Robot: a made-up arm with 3 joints. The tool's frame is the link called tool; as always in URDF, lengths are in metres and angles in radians. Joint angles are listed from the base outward.
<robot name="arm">
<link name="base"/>
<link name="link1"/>
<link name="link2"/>
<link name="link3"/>
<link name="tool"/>
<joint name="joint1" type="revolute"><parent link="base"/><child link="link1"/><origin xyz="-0.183 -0.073 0.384" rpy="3.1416 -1.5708 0"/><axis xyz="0 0 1"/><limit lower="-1.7" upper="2.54"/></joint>
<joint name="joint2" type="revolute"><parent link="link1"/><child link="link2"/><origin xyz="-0.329 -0.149 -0.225" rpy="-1.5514 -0.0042 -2.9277"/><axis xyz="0 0 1"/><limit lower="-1.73" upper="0.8"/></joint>
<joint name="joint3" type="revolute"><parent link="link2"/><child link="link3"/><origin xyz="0.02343 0.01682 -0.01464" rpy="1.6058 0.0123 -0.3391"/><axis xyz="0 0 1"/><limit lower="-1.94" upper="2.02"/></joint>
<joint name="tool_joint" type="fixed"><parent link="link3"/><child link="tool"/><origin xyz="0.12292 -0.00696 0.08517" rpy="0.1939 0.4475 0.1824"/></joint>
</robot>
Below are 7 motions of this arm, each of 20 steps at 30 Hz.
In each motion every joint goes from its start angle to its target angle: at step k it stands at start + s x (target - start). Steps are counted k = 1, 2, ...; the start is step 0. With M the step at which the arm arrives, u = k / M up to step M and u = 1 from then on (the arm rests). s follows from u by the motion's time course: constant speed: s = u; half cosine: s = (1 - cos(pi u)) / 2; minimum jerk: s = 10 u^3 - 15 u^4 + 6 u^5.
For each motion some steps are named. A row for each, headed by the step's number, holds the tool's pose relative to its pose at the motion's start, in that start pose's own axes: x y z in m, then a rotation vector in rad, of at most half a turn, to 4 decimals.
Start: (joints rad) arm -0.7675 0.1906 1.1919
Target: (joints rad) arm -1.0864 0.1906 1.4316
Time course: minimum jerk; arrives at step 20
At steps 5, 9, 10, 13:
5: -0.0104 -0.0059 -0.0040 0.0009 0.0029 -0.0089
9: -0.0415 -0.0212 -0.0161 0.0041 0.0119 -0.0348
10: -0.0513 -0.0253 -0.0200 0.0053 0.0148 -0.0427
13: -0.0795 -0.0351 -0.0312 0.0092 0.0232 -0.0650

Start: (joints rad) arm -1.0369 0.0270 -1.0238
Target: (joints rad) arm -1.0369 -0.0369 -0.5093
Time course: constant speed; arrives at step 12
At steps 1, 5, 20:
1: 0.0007 0.0050 -0.0002 -0.0151 0.0043 0.0405
5: 0.0010 0.0251 -0.0016 -0.0768 0.0197 0.2019
20: -0.0068 0.0596 -0.0066 -0.1908 0.0403 0.4827

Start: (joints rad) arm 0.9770 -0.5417 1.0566
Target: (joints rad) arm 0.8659 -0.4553 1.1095
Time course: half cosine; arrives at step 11
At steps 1, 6, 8, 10, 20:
1: -0.0004 -0.0006 -0.0005 0.0011 0.0022 -0.0004
6: -0.0118 -0.0162 -0.0143 0.0313 0.0596 -0.0109
8: -0.0177 -0.0233 -0.0205 0.0464 0.0854 -0.0160
10: -0.0213 -0.0274 -0.0242 0.0556 0.1004 -0.0190
20: -0.0218 -0.0280 -0.0247 0.0569 0.1024 -0.0195

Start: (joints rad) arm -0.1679 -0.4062 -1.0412
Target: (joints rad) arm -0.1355 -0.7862 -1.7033
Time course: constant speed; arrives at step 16
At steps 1, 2, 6, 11, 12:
1: -0.0031 -0.0053 0.0012 0.0343 -0.0187 -0.0237
2: -0.0063 -0.0106 0.0020 0.0691 -0.0365 -0.0474
6: -0.0194 -0.0321 0.0022 0.2134 -0.0990 -0.1414
11: -0.0363 -0.0582 -0.0050 0.4034 -0.1563 -0.2573
12: -0.0396 -0.0631 -0.0073 0.4424 -0.1648 -0.2802

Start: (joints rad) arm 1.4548 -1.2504 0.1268
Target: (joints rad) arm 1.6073 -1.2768 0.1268
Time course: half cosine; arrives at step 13
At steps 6, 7, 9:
6: 0.0017 0.0198 0.0035 0.0557 -0.0242 0.0302
7: 0.0021 0.0251 0.0047 0.0711 -0.0308 0.0384
9: 0.0026 0.0350 0.0071 0.0996 -0.0432 0.0534

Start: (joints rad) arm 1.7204 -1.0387 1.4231
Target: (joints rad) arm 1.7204 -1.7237 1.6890
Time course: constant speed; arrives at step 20
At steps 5, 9, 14, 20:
5: -0.0003 0.0204 0.0015 -0.1854 0.0076 -0.0104
9: 0.0006 0.0363 -0.0006 -0.3330 0.0217 -0.0208
14: 0.0029 0.0549 -0.0072 -0.5161 0.0491 -0.0368
20: 0.0073 0.0739 -0.0202 -0.7327 0.0962 -0.0615

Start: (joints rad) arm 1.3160 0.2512 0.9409
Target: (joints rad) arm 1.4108 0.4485 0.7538
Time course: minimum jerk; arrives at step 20
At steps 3, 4, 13, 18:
3: 0.0010 -0.0001 -0.0001 0.0056 0.0021 -0.0007
4: 0.0021 -0.0002 -0.0002 0.0121 0.0046 -0.0015
13: 0.0281 -0.0009 -0.0062 0.1535 0.0739 -0.0249
18: 0.0364 -0.0004 -0.0091 0.1959 0.1009 -0.0345

